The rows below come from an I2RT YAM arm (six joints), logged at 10 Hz.
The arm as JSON. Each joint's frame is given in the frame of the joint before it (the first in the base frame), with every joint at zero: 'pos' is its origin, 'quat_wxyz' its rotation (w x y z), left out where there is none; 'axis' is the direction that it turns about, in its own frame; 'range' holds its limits. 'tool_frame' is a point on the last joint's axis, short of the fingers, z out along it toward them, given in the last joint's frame.
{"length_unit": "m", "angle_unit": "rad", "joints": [
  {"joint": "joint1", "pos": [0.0, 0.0, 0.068], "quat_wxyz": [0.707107, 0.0, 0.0, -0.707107], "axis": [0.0, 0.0, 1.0], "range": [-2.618, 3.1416]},
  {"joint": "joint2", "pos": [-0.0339, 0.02, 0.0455], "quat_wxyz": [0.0, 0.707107, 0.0, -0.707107], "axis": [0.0, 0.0, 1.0], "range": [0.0, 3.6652]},
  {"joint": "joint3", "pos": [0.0, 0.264, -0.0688], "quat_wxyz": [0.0, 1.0, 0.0, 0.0], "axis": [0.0, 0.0, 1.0], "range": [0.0, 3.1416]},
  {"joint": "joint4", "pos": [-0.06, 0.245, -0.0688], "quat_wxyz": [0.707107, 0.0, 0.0, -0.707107], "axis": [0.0, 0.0, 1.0], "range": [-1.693, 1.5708]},
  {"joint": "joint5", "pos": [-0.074, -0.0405, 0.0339], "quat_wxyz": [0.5, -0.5, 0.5, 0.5], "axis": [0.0, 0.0, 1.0], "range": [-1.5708, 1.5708]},
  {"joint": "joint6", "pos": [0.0, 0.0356, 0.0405], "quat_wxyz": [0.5, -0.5, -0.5, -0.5], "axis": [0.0, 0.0, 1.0], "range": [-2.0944, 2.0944]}
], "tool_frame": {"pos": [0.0, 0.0, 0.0]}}
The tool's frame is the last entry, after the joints.
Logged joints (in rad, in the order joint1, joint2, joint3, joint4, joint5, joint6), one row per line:
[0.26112 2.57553 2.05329 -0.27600 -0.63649 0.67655]
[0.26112 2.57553 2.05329 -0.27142 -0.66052 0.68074]
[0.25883 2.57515 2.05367 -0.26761 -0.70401 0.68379]
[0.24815 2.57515 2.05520 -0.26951 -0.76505 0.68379]
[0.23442 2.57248 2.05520 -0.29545 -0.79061 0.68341]
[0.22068 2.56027 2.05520 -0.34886 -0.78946 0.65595]
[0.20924 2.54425 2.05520 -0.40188 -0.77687 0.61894]
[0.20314 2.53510 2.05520 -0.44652 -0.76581 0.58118]
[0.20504 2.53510 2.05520 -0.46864 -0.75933 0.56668]
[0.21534 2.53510 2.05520 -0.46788 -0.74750 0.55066]
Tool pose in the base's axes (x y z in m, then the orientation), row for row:
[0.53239 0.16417 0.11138 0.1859 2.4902 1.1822]
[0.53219 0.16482 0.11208 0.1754 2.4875 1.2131]
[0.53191 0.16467 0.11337 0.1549 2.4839 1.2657]
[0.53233 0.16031 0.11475 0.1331 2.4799 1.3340]
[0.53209 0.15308 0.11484 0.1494 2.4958 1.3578]
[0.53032 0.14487 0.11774 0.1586 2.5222 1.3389]
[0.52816 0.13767 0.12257 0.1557 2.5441 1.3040]
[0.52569 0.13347 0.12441 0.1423 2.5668 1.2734]
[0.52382 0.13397 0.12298 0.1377 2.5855 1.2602]
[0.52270 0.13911 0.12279 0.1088 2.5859 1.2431]
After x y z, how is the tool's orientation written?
As a rotation vector, in radians.
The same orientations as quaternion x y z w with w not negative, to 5 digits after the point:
[0.06608 0.88521 0.42024 0.18825]
[0.06218 0.88183 0.43005 0.18321]
[0.05463 0.87607 0.44641 0.17386]
[0.04660 0.86827 0.46707 0.16056]
[0.05193 0.86759 0.47200 0.14767]
[0.05491 0.87317 0.46352 0.14036]
[0.05386 0.87999 0.45105 0.13882]
[0.04914 0.88641 0.43975 0.13595]
[0.04741 0.89018 0.43389 0.13064]
[0.03755 0.89241 0.42900 0.13477]

